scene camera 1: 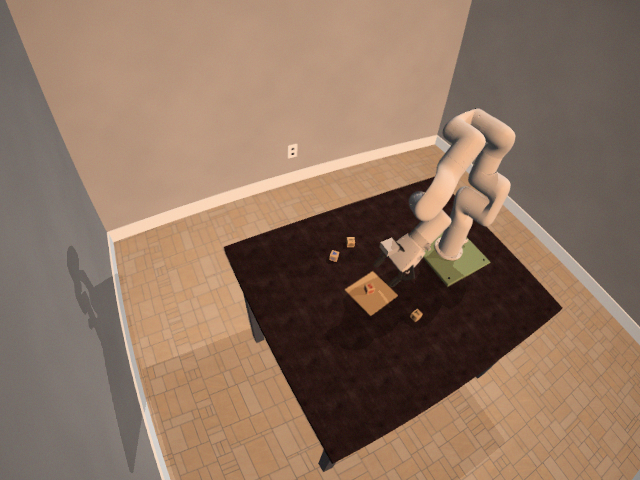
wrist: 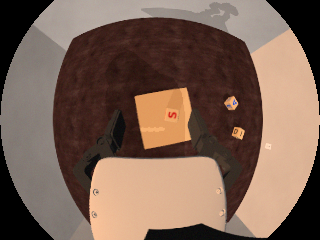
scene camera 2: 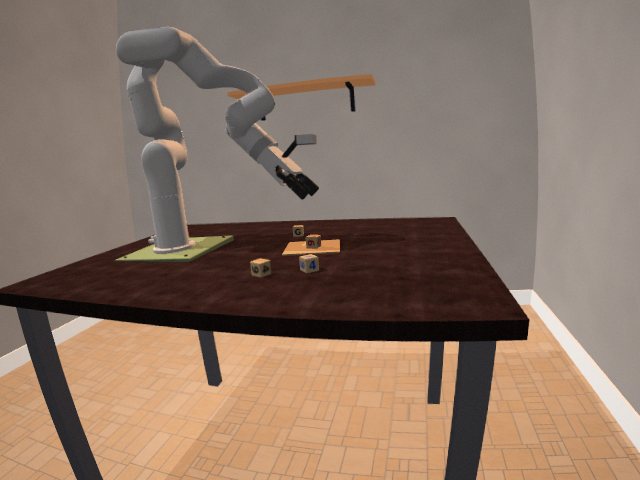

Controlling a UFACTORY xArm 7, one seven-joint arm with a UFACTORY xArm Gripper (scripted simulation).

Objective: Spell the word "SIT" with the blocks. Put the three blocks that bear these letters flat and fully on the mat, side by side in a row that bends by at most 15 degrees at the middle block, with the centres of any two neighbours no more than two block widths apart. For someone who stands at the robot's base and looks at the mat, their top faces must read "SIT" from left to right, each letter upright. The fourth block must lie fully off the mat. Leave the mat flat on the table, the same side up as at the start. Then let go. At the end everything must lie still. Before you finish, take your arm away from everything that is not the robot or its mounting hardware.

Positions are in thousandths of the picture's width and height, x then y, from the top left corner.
Labels:
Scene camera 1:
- gripper: 598, 574
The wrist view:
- gripper: 489, 490
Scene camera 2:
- gripper: 487, 403

